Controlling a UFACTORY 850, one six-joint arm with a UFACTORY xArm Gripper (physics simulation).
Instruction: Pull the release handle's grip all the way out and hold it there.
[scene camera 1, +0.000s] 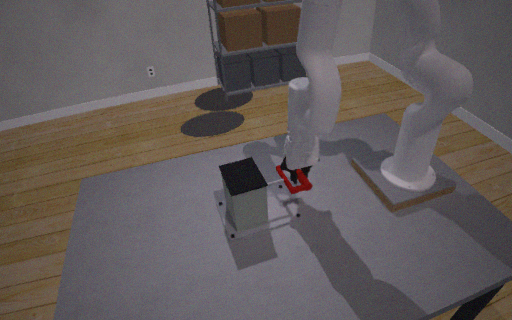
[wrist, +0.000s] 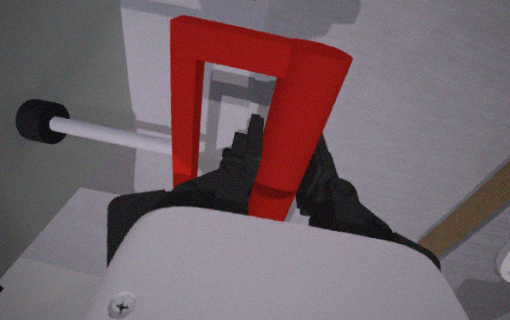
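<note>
The release handle's red grip (scene camera 1: 302, 185) (wrist: 304, 110) is a rectangular loop with a thick outer bar. A pale rod (scene camera 1: 274, 182) (wrist: 110, 136) joins it to a black collar (wrist: 42, 121) on the side of a grey-green box (scene camera 1: 247, 206) (wrist: 60, 60) with a black top. A length of the rod shows between box and loop. My gripper (scene camera 1: 296, 176) (wrist: 279, 141) is shut on the thick outer bar, one finger inside the loop and the other outside it. The grip is held above the table, apart from the box.
The box stands on a pale base plate (scene camera 1: 282, 212) with dark bolts at its corners, on the grey table (scene camera 1: 150, 250). The arm's wood-edged mounting board (scene camera 1: 415, 199) (wrist: 465, 210) is at the right. A shelf rack (scene camera 1: 260, 48) with boxes stands behind the table.
</note>
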